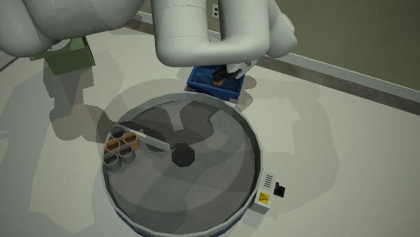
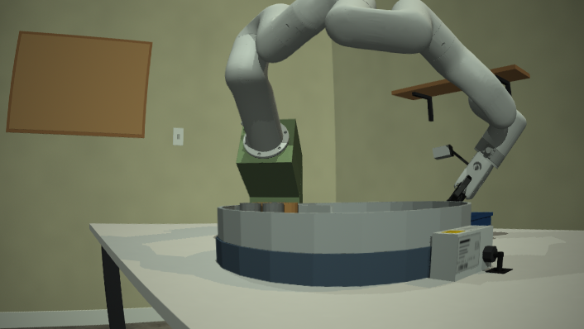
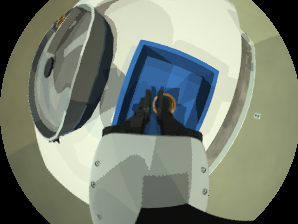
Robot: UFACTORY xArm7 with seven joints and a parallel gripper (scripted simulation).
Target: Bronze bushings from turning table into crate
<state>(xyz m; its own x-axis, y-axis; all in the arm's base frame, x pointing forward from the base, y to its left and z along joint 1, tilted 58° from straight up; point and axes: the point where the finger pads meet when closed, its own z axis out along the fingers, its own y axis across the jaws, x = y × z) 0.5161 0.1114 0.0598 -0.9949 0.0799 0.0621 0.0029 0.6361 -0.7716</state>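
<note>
Right now the blue crate is 4 cm below my hand and 2 cm to the left of it. Round my hand: round turning table: 32 cm to the right, 11 cm behind, 1 cm below.
</note>
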